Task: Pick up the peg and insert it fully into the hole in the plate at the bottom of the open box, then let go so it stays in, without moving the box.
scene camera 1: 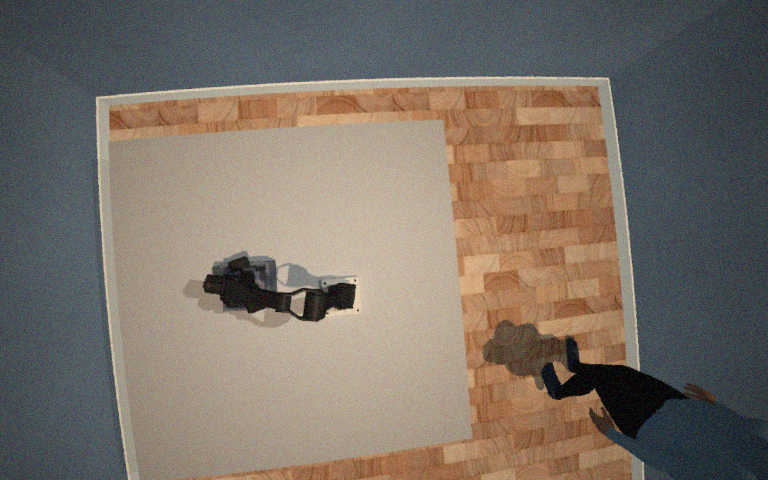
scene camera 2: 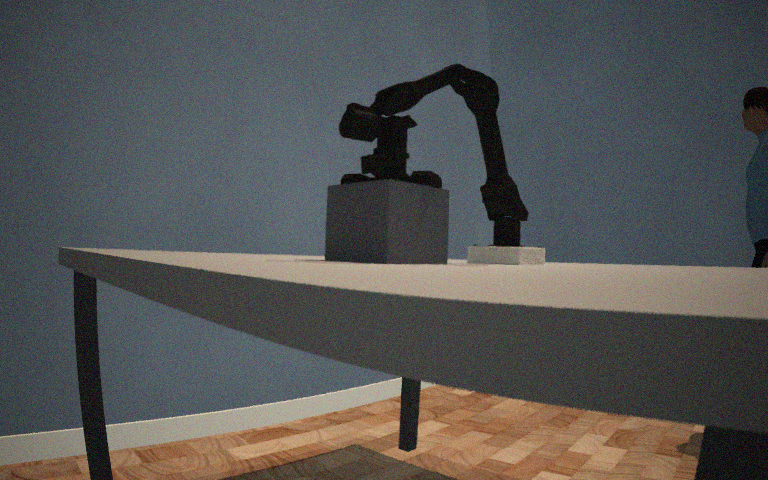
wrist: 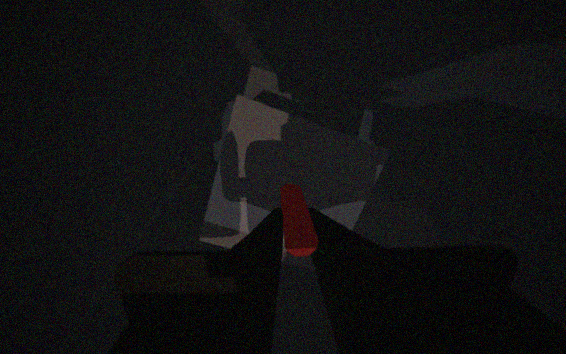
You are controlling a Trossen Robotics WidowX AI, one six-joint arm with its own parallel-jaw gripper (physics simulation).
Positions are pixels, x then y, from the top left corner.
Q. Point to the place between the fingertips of the gripper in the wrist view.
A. At 293,215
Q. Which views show the red peg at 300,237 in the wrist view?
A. The wrist view only.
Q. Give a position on a plate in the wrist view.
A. At 265,148
